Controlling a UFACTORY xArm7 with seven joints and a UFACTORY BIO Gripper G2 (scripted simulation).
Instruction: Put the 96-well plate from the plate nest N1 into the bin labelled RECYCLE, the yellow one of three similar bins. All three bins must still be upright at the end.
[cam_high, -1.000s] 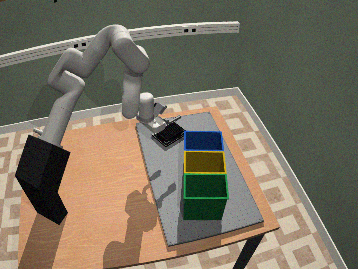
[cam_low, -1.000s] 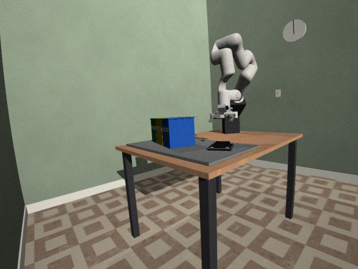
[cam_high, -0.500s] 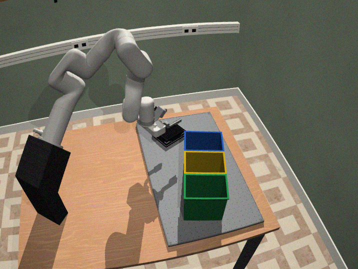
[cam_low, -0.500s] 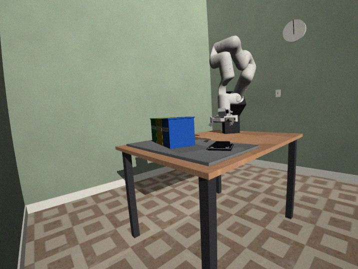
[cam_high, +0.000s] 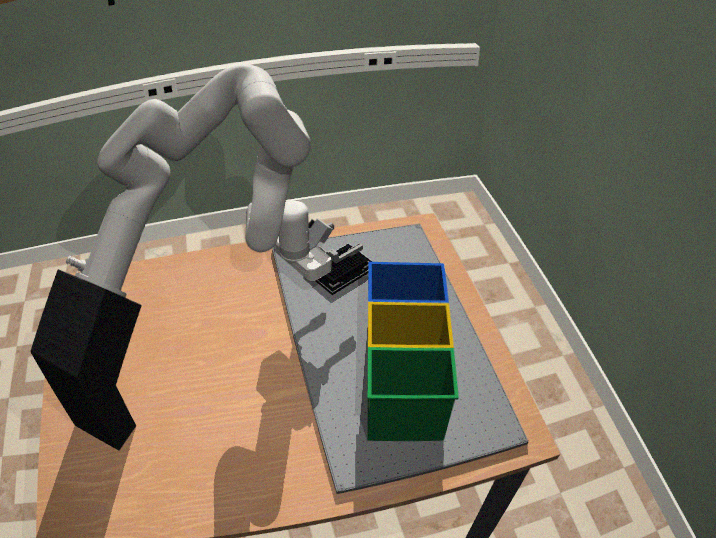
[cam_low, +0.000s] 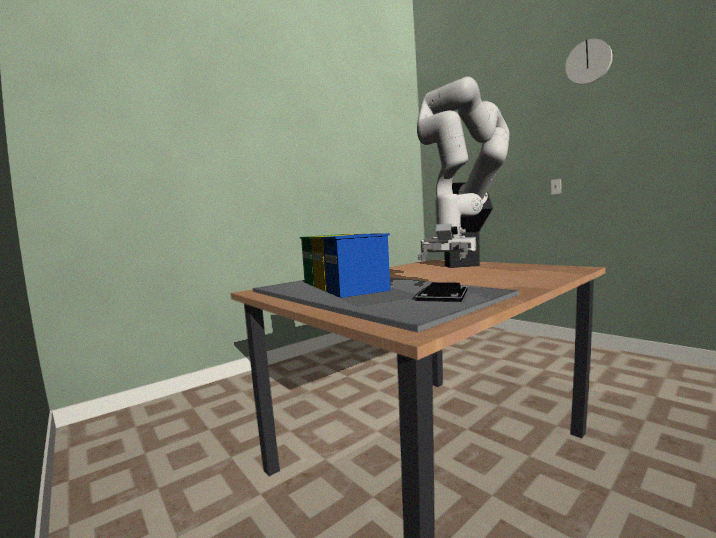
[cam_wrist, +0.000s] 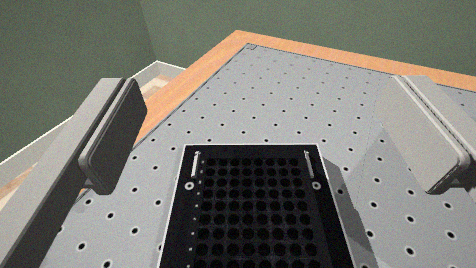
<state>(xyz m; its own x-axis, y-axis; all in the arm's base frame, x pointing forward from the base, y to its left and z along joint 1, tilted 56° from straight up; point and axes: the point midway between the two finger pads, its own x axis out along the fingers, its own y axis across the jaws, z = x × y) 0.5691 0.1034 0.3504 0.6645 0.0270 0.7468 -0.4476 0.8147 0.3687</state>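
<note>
Now: hand 9 cm above the black 96-well plate. Also, from my hand: black plate nest N1: 10 cm below; then blue bin: 25 cm to the right, 13 cm ahead, 2 cm below; then yellow bin: 38 cm to the right, 10 cm ahead, 2 cm below.
</note>
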